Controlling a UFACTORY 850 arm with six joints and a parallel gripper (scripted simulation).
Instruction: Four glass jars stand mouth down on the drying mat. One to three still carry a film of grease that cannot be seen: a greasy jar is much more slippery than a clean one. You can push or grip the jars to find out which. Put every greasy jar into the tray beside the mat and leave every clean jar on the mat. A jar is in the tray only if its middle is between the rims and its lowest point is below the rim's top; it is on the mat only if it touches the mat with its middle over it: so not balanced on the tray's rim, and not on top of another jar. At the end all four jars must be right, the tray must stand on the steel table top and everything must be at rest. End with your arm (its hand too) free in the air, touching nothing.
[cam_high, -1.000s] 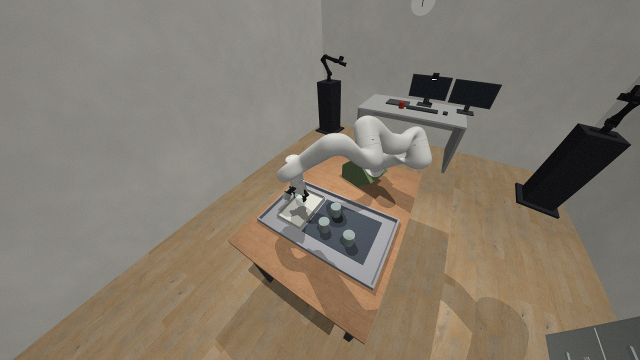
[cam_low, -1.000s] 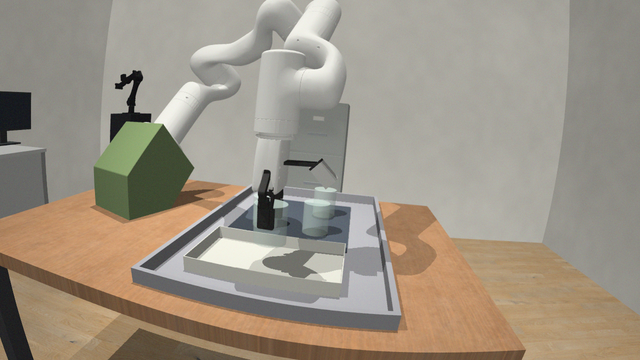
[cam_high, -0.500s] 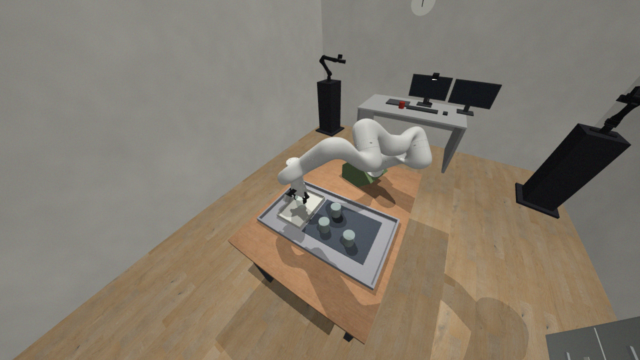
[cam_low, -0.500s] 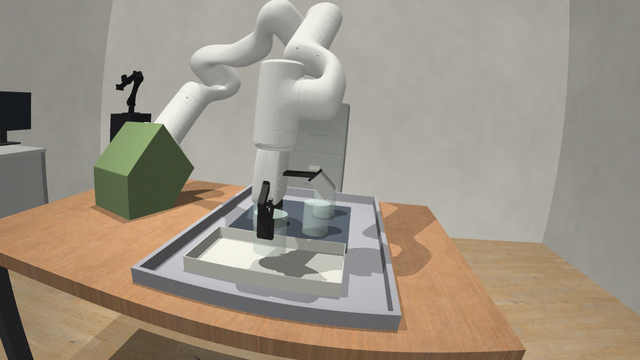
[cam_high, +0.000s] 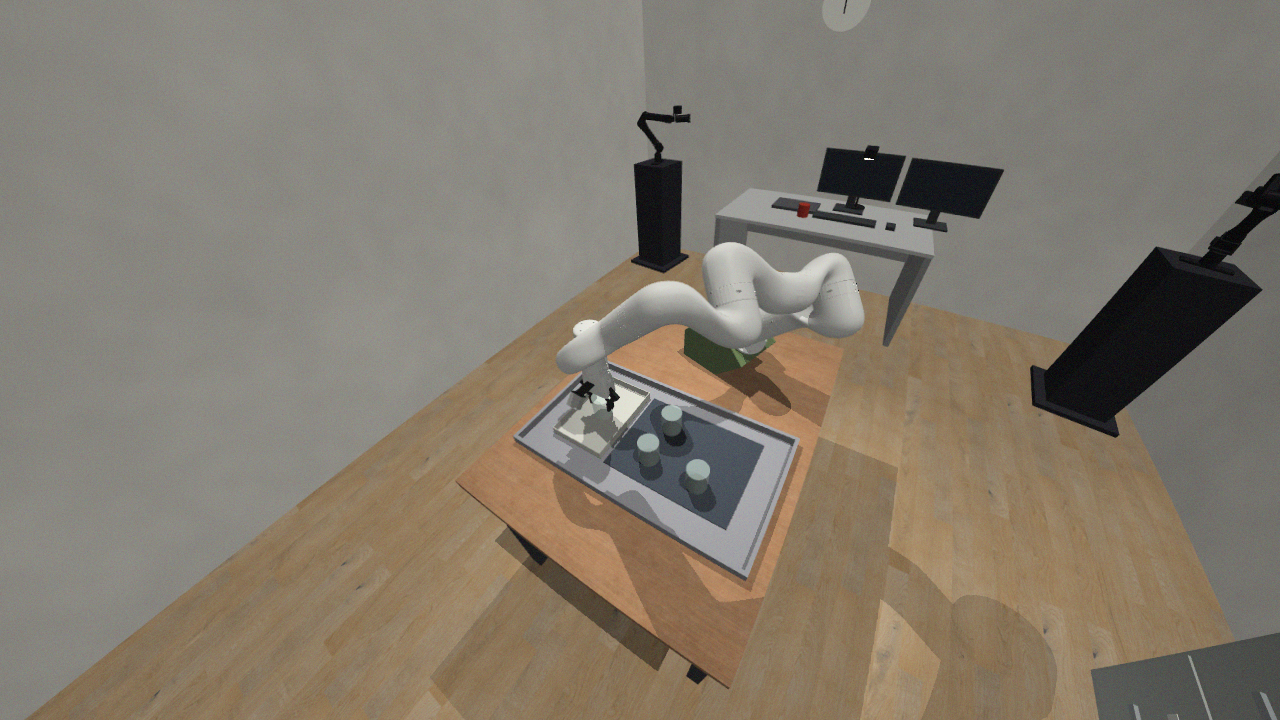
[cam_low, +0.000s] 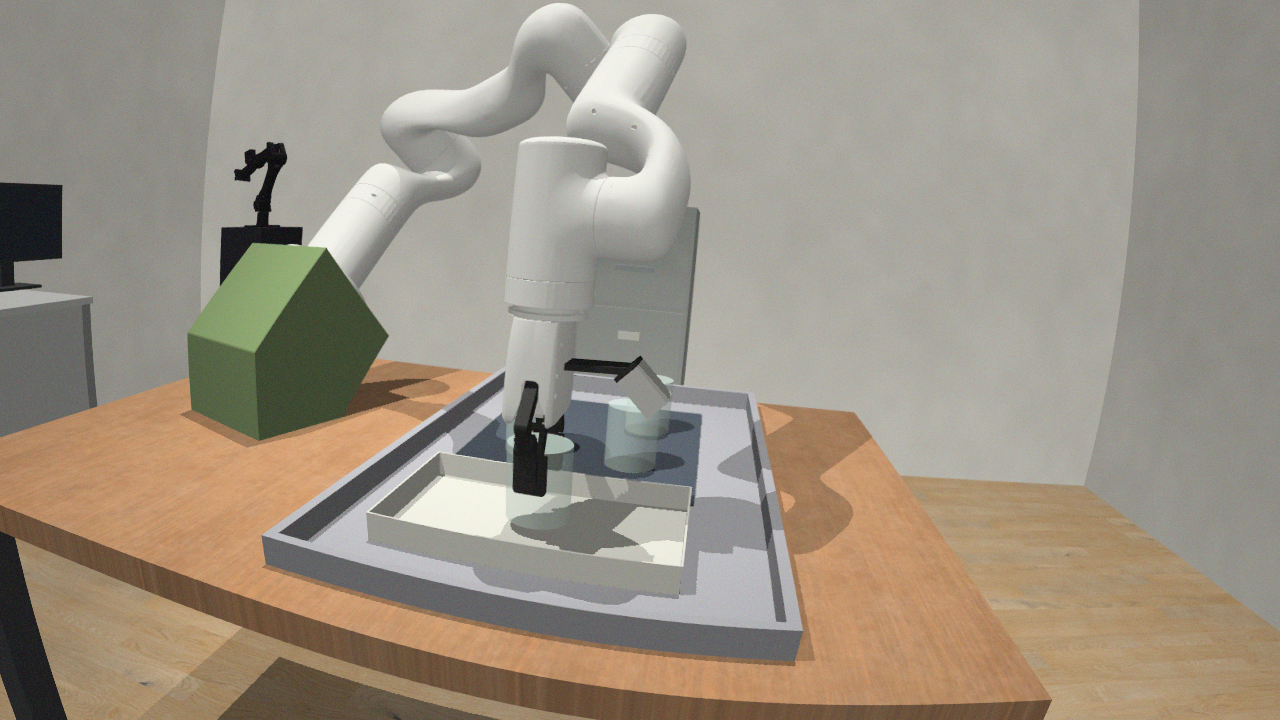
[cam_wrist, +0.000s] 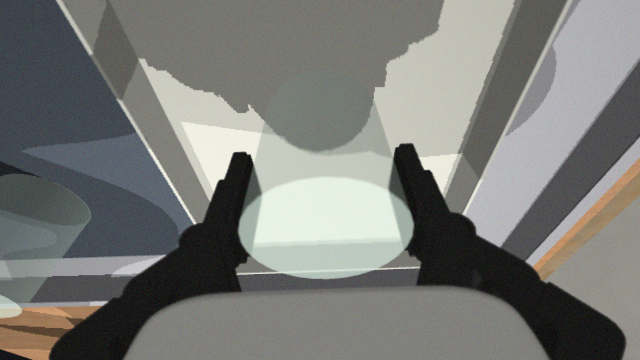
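Right now the cream tray is 60 mm below my hand. Also, from my hand: dark drying mat: 40 mm behind, 320 mm to the left, 70 mm below; grey rimmed steel top: 10 mm behind, 210 mm to the left, 70 mm below.
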